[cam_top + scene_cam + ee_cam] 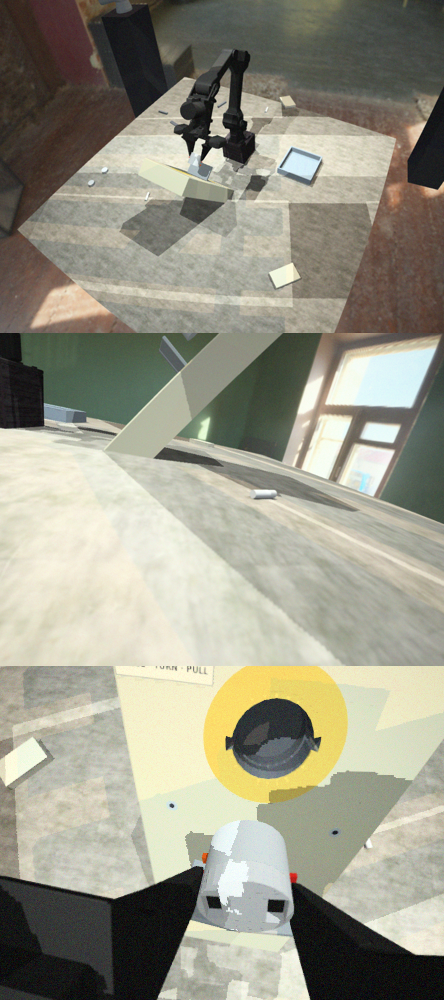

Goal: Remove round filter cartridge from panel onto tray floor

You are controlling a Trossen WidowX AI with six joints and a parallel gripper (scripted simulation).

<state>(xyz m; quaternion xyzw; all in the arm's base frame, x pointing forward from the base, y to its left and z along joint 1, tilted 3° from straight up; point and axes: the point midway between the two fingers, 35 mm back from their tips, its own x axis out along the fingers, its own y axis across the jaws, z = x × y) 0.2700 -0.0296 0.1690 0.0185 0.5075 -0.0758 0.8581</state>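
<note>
Now: gripper tip 33 cm to the right of the tray, 29 cm past it and 23 cm above it. The rest, counted from my gripper tip: cream service panel (8 cm below, 5 cm ahead, 1 cm to the right); then round white filter cartridge (right at my gripper tip).
</note>
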